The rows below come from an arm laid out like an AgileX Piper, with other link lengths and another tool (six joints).
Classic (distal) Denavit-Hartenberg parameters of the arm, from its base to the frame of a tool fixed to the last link. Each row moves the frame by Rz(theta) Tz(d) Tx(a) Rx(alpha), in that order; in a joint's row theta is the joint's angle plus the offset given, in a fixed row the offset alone. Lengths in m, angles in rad.
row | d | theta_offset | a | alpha
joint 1 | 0.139 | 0 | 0 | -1.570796
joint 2 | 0 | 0.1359 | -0.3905 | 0
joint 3 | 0 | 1.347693 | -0.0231 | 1.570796
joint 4 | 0.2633 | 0 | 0 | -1.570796
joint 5 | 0 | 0 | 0 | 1.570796
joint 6 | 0.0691 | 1.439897 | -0.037 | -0.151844
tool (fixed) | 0.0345 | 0 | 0 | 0
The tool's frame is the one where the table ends.
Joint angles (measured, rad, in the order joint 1, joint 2, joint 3, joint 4, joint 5, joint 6), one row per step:
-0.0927, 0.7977, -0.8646, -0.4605, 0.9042, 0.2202
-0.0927, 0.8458, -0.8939, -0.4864, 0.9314, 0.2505
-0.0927, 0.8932, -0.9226, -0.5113, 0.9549, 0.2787
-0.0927, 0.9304, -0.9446, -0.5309, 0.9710, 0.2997
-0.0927, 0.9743, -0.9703, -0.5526, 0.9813, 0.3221
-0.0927, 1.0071, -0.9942, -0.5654, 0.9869, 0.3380
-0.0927, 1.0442, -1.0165, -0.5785, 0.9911, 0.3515
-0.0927, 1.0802, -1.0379, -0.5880, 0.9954, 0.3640
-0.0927, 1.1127, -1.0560, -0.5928, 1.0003, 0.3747
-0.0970, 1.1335, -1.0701, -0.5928, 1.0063, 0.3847
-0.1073, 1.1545, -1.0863, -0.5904, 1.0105, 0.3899
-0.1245, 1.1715, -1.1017, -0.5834, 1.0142, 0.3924
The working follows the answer.
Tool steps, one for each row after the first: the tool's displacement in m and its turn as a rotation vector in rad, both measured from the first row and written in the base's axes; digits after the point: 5 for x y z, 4 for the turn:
0.01233, -0.00373, 0.00387, 0.0004, 0.0321, -0.0345
0.02505, -0.00728, 0.00736, -0.0012, 0.0608, -0.0667
0.03545, -0.01002, 0.00974, -0.0043, 0.0817, -0.0904
0.04874, -0.01296, 0.01244, -0.0098, 0.0995, -0.1126
0.05910, -0.01493, 0.01545, -0.0117, 0.1063, -0.1271
0.07129, -0.01701, 0.01703, -0.0156, 0.1188, -0.1393
0.08327, -0.01887, 0.01779, -0.0167, 0.1313, -0.1505
0.09413, -0.02036, 0.01738, -0.0144, 0.1449, -0.1604
0.10040, -0.02206, 0.01728, -0.0076, 0.1519, -0.1744
0.10653, -0.02483, 0.01764, -0.0010, 0.1578, -0.1901
0.11068, -0.02868, 0.01814, 0.0091, 0.1612, -0.2102

Tool pose at each row, in the base's axes (x y z in m, rotation vector in rad; rounded; the steps above come from the unrounded poses):
0.09048, -0.07766, 0.47176, 1.4999, 1.4768, 0.4007
0.10281, -0.08139, 0.47564, 1.5365, 1.4739, 0.3578
0.11554, -0.08495, 0.47913, 1.5680, 1.4696, 0.3167
0.12593, -0.08768, 0.48150, 1.5894, 1.4658, 0.2849
0.13922, -0.09062, 0.48420, 1.6065, 1.4608, 0.2543
0.14958, -0.09259, 0.48721, 1.6170, 1.4537, 0.2390
0.16177, -0.09468, 0.48879, 1.6266, 1.4527, 0.2194
0.17376, -0.09653, 0.48955, 1.6377, 1.4526, 0.2024
0.18461, -0.09803, 0.48914, 1.6510, 1.4542, 0.1881
0.19088, -0.09973, 0.48905, 1.6682, 1.4474, 0.1796
0.19701, -0.10249, 0.48940, 1.6858, 1.4382, 0.1708
0.20116, -0.10635, 0.48991, 1.7080, 1.4231, 0.1637

